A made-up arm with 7 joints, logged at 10 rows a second.
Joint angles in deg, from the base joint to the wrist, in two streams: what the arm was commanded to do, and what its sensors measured. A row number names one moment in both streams.
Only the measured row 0 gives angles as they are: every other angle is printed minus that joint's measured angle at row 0.
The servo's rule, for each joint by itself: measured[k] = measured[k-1] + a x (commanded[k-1-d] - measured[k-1]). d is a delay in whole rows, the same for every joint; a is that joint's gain. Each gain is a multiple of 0.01, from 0.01 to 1. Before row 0 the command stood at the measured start. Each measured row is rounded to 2 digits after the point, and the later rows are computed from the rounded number. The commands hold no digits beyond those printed.
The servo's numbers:
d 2
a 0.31 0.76 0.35 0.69 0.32 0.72 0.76
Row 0, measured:
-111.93, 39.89, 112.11, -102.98, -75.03, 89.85, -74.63
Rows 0 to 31, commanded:
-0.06, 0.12, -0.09, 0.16, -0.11, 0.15, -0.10
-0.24, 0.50, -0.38, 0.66, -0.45, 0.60, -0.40
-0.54, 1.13, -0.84, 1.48, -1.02, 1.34, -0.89
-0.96, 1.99, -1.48, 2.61, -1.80, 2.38, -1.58
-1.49, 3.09, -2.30, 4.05, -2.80, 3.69, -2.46
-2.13, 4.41, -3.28, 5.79, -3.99, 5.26, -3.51
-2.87, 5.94, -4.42, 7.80, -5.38, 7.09, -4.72
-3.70, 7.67, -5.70, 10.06, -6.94, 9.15, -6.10
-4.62, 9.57, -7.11, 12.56, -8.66, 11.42, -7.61
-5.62, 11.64, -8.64, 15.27, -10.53, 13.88, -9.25
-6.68, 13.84, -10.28, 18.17, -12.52, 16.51, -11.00
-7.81, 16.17, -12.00, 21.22, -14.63, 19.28, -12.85
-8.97, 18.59, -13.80, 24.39, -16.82, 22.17, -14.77
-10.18, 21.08, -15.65, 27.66, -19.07, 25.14, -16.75
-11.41, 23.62, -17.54, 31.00, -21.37, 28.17, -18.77
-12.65, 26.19, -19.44, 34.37, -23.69, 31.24, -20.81
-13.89, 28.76, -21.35, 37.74, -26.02, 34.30, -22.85
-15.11, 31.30, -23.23, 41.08, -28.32, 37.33, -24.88
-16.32, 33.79, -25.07, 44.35, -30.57, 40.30, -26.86
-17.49, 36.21, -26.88, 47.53, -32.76, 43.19, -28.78
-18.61, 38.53, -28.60, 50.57, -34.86, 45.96, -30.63
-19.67, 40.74, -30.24, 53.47, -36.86, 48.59, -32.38
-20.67, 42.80, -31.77, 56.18, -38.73, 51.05, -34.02
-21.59, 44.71, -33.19, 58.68, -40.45, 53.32, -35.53
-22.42, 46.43, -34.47, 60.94, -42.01, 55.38, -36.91
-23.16, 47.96, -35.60, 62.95, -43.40, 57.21, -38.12
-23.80, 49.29, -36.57, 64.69, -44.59, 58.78, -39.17
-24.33, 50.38, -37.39, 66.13, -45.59, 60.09, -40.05
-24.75, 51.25, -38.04, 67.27, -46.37, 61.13, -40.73
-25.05, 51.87, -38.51, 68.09, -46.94, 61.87, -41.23
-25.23, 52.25, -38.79, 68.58, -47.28, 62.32, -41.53
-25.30, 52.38, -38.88, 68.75, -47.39, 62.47, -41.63
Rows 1 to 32, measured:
0.00, 0.00, 0.00, 0.00, 0.00, 0.00, 0.00
0.00, 0.00, 0.00, 0.00, 0.00, 0.00, 0.00
-0.02, 0.09, -0.03, 0.11, -0.04, 0.11, -0.08
-0.09, 0.40, -0.15, 0.49, -0.17, 0.46, -0.32
-0.23, 0.95, -0.39, 1.17, -0.44, 1.09, -0.75
-0.46, 1.74, -0.77, 2.16, -0.88, 2.02, -1.38
-0.78, 2.77, -1.31, 3.46, -1.49, 3.22, -2.20
-1.20, 4.02, -2.00, 5.07, -2.29, 4.69, -3.20
-1.72, 5.48, -2.85, 6.95, -3.28, 6.42, -4.36
-2.33, 7.14, -3.85, 9.10, -4.45, 8.39, -5.68
-3.04, 8.99, -4.99, 11.49, -5.80, 10.57, -7.15
-3.84, 11.00, -6.27, 14.10, -7.31, 12.95, -8.75
-4.72, 13.16, -7.67, 16.91, -8.98, 15.51, -10.46
-5.68, 15.45, -9.19, 19.88, -10.79, 18.22, -12.28
-6.70, 17.84, -10.80, 22.99, -12.72, 21.06, -14.17
-7.78, 20.30, -12.50, 26.21, -14.75, 24.00, -16.13
-8.91, 22.82, -14.26, 29.52, -16.87, 27.00, -18.14
-10.07, 25.38, -16.07, 32.87, -19.05, 30.05, -20.17
-11.25, 27.95, -17.92, 36.23, -21.28, 33.11, -22.21
-12.45, 30.50, -19.78, 39.58, -23.53, 36.15, -24.24
-13.65, 33.00, -21.63, 42.87, -25.78, 39.14, -26.23
-14.84, 35.44, -23.47, 46.09, -28.01, 42.06, -28.17
-16.01, 37.79, -25.27, 49.18, -30.20, 44.87, -30.04
-17.14, 40.03, -27.01, 52.14, -32.33, 47.55, -31.82
-18.23, 42.14, -28.68, 54.93, -34.38, 50.07, -33.49
-19.27, 44.09, -30.26, 57.52, -36.32, 52.41, -35.04
-20.25, 45.87, -31.73, 59.88, -38.14, 54.55, -36.46
-21.15, 47.46, -33.08, 62.00, -39.82, 56.47, -37.72
-21.97, 48.85, -34.30, 63.86, -41.35, 58.13, -38.82
-22.70, 50.01, -35.38, 65.43, -42.71, 59.54, -39.75
-23.34, 50.95, -36.31, 66.70, -43.88, 60.68, -40.49
-23.87, 51.65, -37.08, 67.66, -44.86, 61.54, -41.05

